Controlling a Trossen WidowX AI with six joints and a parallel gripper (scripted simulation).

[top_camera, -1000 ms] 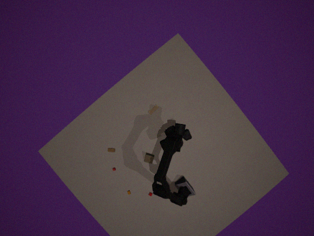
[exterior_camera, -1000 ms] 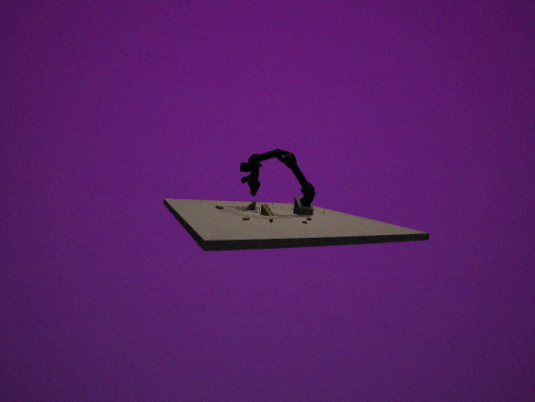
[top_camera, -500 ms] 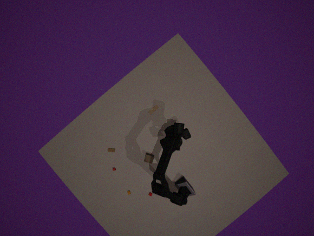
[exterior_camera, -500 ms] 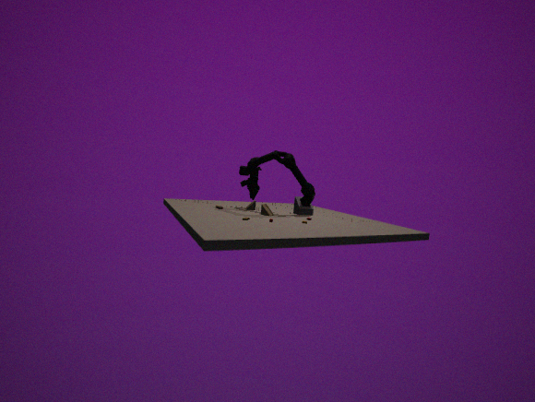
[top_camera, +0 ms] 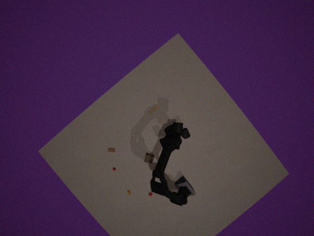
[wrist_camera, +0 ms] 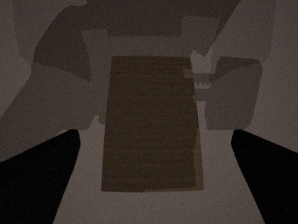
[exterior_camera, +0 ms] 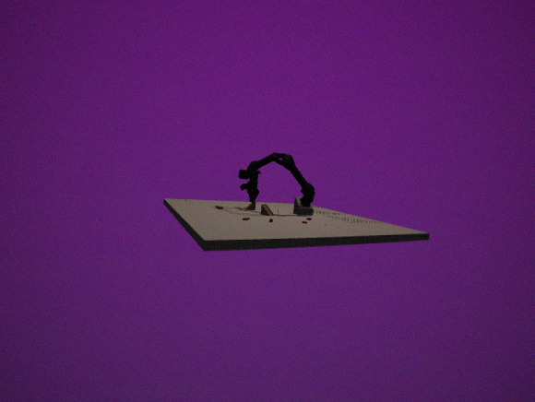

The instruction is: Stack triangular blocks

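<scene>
My gripper tip is 10 mm past the tan triangular block and 30 mm above it. From my gripper tip the other things lie so: orange cube 150 mm behind, 480 mm to the left, 40 mm below; then red cube 50 mm ahead, 470 mm to the left, 40 mm below.
</scene>
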